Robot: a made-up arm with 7 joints.
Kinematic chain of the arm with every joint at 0, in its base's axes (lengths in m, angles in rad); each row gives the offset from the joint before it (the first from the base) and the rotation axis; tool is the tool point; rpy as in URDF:
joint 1: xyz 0 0 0.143 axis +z
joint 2: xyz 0 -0.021 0.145 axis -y
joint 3: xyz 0 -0.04 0.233 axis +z
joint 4: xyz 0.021 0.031 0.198 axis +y
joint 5: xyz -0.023 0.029 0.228 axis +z
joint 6: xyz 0 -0.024 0.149 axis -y
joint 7: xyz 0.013 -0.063 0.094 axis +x
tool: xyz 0 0 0 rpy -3.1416 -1.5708 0
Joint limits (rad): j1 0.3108..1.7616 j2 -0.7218..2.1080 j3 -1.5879..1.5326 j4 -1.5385..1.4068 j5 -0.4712..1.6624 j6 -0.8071..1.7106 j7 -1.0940..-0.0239
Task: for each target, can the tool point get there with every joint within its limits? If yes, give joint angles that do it. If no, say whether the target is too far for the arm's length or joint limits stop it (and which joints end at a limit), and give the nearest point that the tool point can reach.
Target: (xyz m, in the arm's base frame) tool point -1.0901 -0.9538 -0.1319
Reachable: no: too far | nearest point -0.6633 -0.5804 0.0325 | short by 0.590 m
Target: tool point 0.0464 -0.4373 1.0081
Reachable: yes | joints 1.5154 0.1979 -0.0457 -0.7128 0.4109 0.2094 -0.1754
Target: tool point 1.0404 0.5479 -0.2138
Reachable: no: too far | nearest point 0.6023 0.3172 0.2939 | short by 0.709 m
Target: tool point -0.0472 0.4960 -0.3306
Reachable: no: joint limits stop it (at a limit: joint 1, joint 2, joint 4, joint 5) | nearest point -0.2059 0.1911 -0.1750 | short by 0.377 m
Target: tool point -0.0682 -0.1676 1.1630
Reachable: yes | joints 1.0043 0.2721 0.5972 0.0083 0.2619 -0.3681 -0.3265
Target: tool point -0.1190 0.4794 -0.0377
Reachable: no: joint limits stop it (at a limit: joint 1, joint 2, joint 4, joint 5) | nearest point -0.2649 0.2488 -0.0533 | short by 0.273 m
